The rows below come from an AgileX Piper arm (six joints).
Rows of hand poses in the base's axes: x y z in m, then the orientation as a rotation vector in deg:
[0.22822 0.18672 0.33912 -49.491 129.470 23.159]
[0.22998 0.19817 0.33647 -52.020 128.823 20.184]
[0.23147 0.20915 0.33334 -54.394 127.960 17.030]
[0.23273 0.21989 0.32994 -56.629 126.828 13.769]
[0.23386 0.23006 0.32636 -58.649 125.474 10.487]
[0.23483 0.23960 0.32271 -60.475 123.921 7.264]
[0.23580 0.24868 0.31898 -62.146 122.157 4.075]
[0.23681 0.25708 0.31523 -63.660 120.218 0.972]
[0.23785 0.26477 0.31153 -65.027 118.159 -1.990]
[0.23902 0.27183 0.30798 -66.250 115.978 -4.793]
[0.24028 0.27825 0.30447 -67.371 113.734 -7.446]
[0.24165 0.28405 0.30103 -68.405 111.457 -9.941]
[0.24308 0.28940 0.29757 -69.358 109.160 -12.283]
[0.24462 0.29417 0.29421 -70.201 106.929 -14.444]
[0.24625 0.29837 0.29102 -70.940 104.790 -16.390]
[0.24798 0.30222 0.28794 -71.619 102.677 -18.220]
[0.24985 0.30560 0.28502 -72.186 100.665 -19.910]
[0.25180 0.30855 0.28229 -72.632 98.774 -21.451]
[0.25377 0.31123 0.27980 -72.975 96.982 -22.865]
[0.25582 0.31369 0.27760 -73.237 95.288 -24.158]
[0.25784 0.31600 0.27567 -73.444 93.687 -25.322]
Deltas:
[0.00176 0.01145 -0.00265 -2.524 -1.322 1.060]
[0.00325 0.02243 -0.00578 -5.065 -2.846 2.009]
[0.00451 0.03317 -0.00918 -7.575 -4.592 2.888]
[0.00564 0.04334 -0.01276 -9.995 -6.506 3.662]
[0.00661 0.05288 -0.01641 -12.291 -8.547 4.363]
[0.00758 0.06196 -0.02014 -14.494 -10.733 5.017]
[0.00859 0.07036 -0.02389 -16.581 -13.027 5.630]
[0.00963 0.07805 -0.02759 -18.535 -15.368 6.214]
[0.01080 0.08511 -0.03114 -20.341 -17.763 6.776]
[0.01206 0.09153 -0.03465 -22.034 -20.159 7.333]
[0.01343 0.09733 -0.03809 -23.619 -22.532 7.891]
[0.01486 0.10268 -0.04155 -25.099 -24.874 8.450]
[0.01640 0.10745 -0.04491 -26.461 -27.117 8.977]
[0.01803 0.11165 -0.04810 -27.680 -29.235 9.477]
[0.01976 0.11550 -0.05118 -28.825 -31.302 9.970]
[0.02163 0.11888 -0.05410 -29.873 -33.264 10.404]
[0.02358 0.12183 -0.05683 -30.811 -35.109 10.767]
[0.02555 0.12451 -0.05932 -31.654 -36.862 11.070]
[0.02760 0.12697 -0.06152 -32.410 -38.519 11.326]
[0.02962 0.12928 -0.06345 -33.078 -40.081 11.557]

